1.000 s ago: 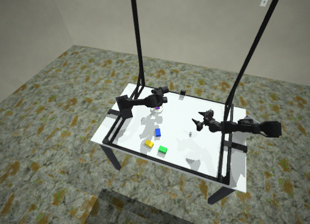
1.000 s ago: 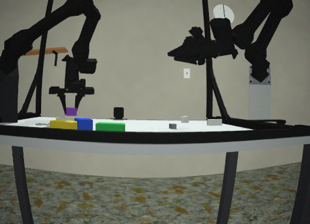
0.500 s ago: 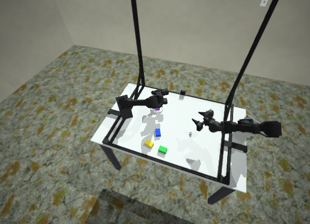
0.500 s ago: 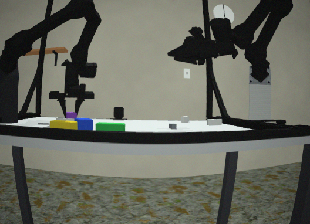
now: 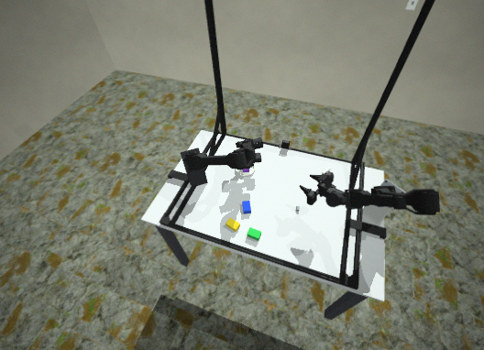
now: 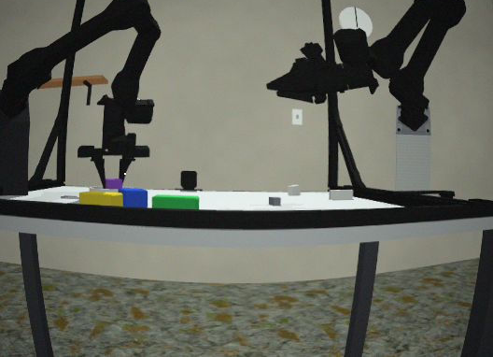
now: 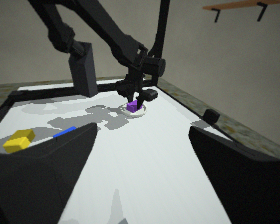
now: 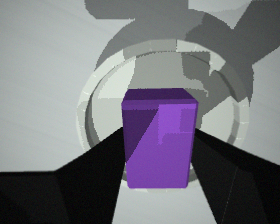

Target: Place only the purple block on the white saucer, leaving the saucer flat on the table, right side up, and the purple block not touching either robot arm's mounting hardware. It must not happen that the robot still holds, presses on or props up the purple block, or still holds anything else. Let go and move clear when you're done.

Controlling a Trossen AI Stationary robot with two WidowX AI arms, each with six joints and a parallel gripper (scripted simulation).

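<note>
My right gripper is now 3 cm above the purple block. The rest, counted from my right hand: blue block: 27 cm ahead, 7 cm to the left, 3 cm below; then white saucer: 4 cm below; then yellow block: 38 cm ahead, 3 cm to the left, 3 cm below.
</note>
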